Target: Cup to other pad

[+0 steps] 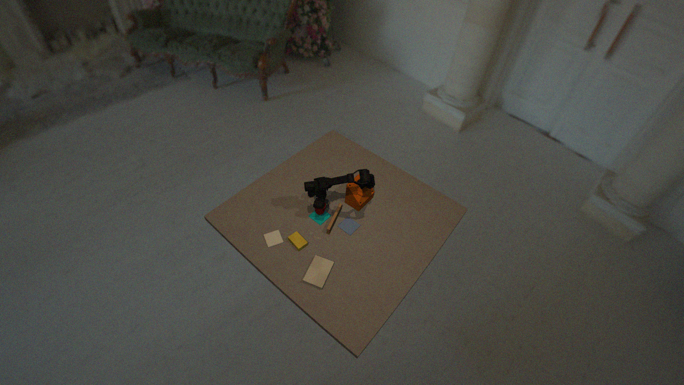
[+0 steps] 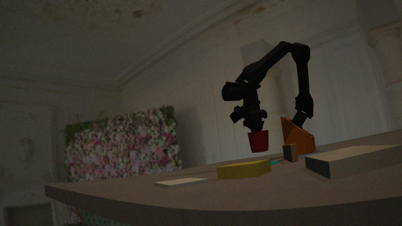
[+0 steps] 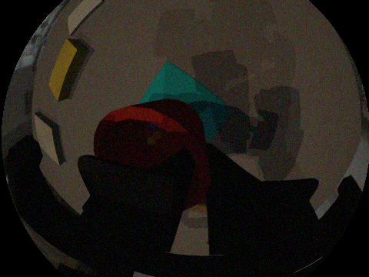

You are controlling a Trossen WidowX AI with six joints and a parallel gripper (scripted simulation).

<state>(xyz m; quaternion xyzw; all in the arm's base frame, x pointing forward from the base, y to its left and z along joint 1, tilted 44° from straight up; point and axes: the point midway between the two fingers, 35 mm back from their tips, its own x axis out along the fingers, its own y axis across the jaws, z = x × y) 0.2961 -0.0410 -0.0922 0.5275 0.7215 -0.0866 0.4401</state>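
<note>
My gripper tip is 90 mm above the teal pad, 20 mm to the right of it and 20 mm short of it. Also, from my gripper tip: red cup: 30 mm ahead, 20 mm to the left; grey-blue pad: 210 mm to the left, 90 mm below, 50 mm behind; wooden bar: 110 mm to the left, 70 mm below, 10 mm behind.
</note>
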